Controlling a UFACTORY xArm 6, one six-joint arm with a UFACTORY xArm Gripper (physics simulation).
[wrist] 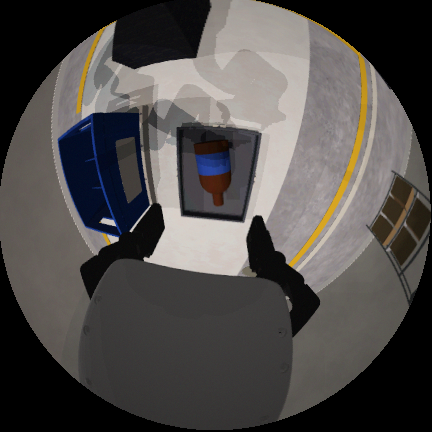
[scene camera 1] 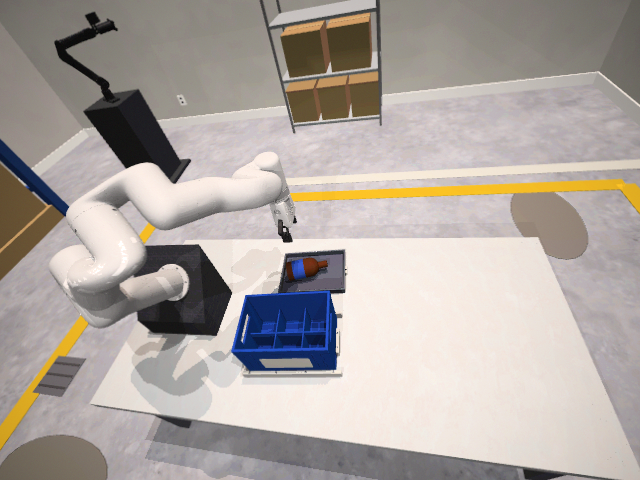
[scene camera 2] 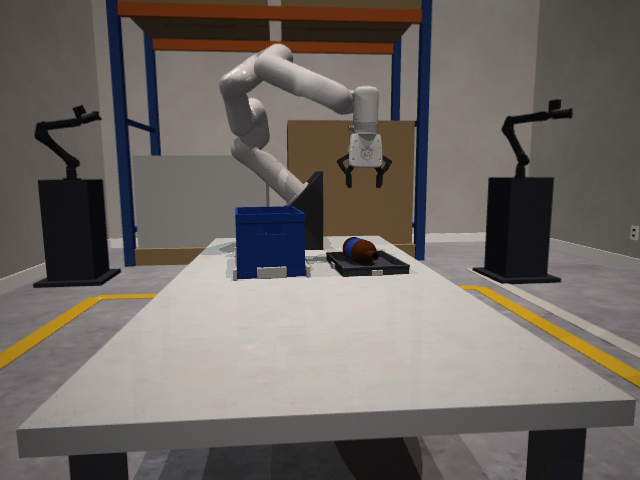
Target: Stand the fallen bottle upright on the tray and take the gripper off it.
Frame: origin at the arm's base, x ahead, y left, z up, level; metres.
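Seen in the pictures: gripper, fingertip midpoint: [wrist: 205,221] [scene camera 1: 290,232] [scene camera 2: 363,187]; arm's base, origin of the base link: [scene camera 1: 173,282] [scene camera 2: 297,195].
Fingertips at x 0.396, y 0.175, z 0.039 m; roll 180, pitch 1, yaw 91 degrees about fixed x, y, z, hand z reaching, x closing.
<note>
Offsets run from my fingertips to a thing's top centre. Level surfaces: height alone.
A brown bottle {dx +0.021, dy -0.004, dz -0.158 m} [scene camera 1: 305,268] [scene camera 2: 360,250] [wrist: 213,170] with a blue label lies on its side in the dark grey tray {dx +0.038, dy -0.004, dz -0.212 m} [scene camera 1: 336,285] [scene camera 2: 349,270] [wrist: 252,170]. In scene camera 1 its neck points right, away from the robot's base; in the wrist view the neck points down, towards my fingers. My gripper [scene camera 2: 364,184] [wrist: 205,221] is open and empty, with its two black fingers wide apart. It points down and hangs well above the tray, apart from the bottle. In scene camera 1 the fingers stand at the robot-base side of the tray, over its back part.
A blue crate {dx +0.013, dy -0.296, dz -0.062 m} [scene camera 1: 284,335] [scene camera 2: 269,248] [wrist: 107,170] with compartments stands close beside the tray, its walls higher than the tray's rim. The robot's black base block [scene camera 1: 206,289] stands on the white table {dz -0.237 m} [scene camera 1: 439,335] [scene camera 2: 320,335]. A shelf rack [scene camera 1: 379,62] stands far behind.
</note>
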